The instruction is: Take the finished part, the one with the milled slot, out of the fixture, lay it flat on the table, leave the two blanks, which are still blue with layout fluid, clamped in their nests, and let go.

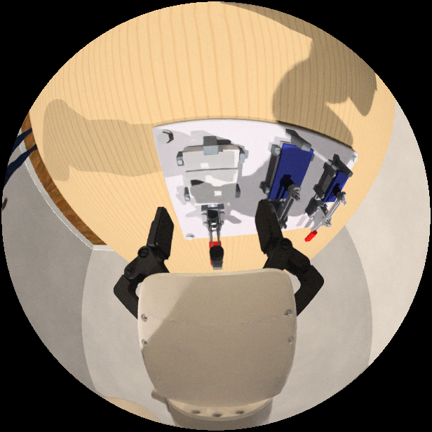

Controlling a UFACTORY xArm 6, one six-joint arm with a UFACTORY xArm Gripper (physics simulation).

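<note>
The finished part (196,159), a pale grey block with a slot across its face, sits in the left nest of the white fixture plate (252,134). A grey stop stands at its far edge and small posts stand at its corners. The nest's toggle clamp (215,245), with a red and black handle, is swung back off the part. Two blue blanks (297,159) (342,176) sit in the nests to the right, each with a clamp tip on it. My gripper (212,212) is open and empty, its fingers wide apart on the near side of the finished part, clear of it.
The wooden table (200,65) extends beyond the plate and to its left. A bolt head (165,136) stands at the plate's far left corner. The clamps of the blue blanks reach toward the near right edge, one with a red handle (311,235). Shadows fall across the table and plate.
</note>
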